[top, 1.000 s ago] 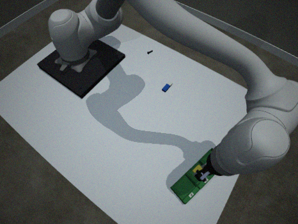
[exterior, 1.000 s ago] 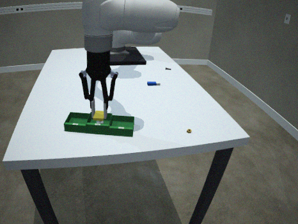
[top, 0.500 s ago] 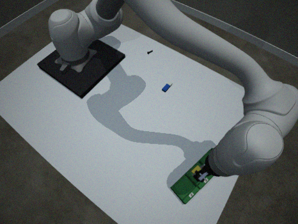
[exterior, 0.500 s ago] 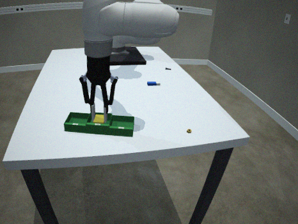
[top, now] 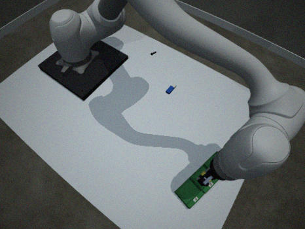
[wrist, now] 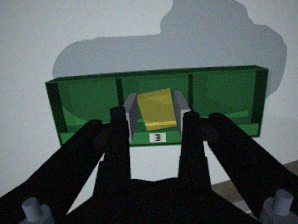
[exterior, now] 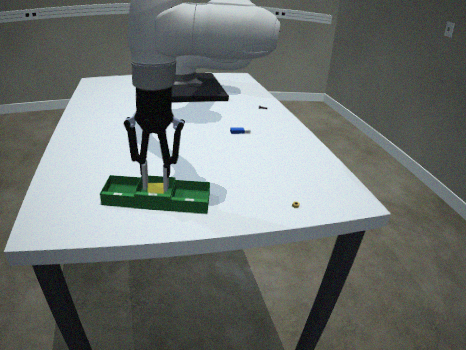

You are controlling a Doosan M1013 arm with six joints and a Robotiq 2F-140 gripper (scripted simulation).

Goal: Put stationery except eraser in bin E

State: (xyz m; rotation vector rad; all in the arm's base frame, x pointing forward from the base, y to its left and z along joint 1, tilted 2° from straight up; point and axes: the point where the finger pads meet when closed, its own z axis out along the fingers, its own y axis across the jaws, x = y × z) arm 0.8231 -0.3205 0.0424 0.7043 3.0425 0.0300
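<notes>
My gripper is now 4 cm above the green bin tray and 1 cm short of it. The rest, counted from my hand: flat yellow block 4 cm below, 1 cm ahead; yellow nut 30 cm to the left, 14 cm ahead, 6 cm below; white pencil sharpener 4 cm below.
</notes>
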